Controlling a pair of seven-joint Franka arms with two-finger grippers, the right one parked.
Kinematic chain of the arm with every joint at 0, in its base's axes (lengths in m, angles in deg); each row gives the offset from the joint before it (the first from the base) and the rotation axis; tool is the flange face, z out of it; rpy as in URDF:
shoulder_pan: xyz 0 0 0.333 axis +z
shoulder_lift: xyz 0 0 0 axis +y
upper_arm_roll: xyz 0 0 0.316 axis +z
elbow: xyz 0.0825 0 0 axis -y
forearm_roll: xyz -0.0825 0 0.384 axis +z
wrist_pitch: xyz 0 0 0 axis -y
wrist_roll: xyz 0.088 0 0 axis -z
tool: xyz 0 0 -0.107 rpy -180 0 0
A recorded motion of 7 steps. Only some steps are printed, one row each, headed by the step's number.
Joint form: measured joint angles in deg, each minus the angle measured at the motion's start. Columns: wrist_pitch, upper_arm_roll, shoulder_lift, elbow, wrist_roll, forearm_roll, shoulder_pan.
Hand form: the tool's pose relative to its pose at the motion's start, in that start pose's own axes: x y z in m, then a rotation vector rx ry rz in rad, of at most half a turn. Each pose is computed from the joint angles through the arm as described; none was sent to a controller.
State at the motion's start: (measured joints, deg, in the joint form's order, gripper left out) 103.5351 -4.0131 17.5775 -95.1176 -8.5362 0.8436 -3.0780
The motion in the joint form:
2: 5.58 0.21 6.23 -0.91 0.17 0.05 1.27
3: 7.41 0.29 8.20 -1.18 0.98 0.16 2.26
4: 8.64 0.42 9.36 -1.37 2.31 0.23 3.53
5: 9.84 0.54 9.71 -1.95 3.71 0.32 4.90
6: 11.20 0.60 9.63 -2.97 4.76 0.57 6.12
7: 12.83 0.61 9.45 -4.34 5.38 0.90 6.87
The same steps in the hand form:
2: 0.0265 -0.0135 0.0666 -0.0061 -0.0280 -0.0218
3: 0.0341 -0.0248 0.0880 -0.0086 -0.0352 -0.0253
4: 0.0389 -0.0401 0.1008 -0.0124 -0.0374 -0.0255
5: 0.0406 -0.0567 0.1078 -0.0158 -0.0328 -0.0259
6: 0.0400 -0.0711 0.1134 -0.0160 -0.0253 -0.0274
7: 0.0381 -0.0796 0.1202 -0.0135 -0.0174 -0.0266

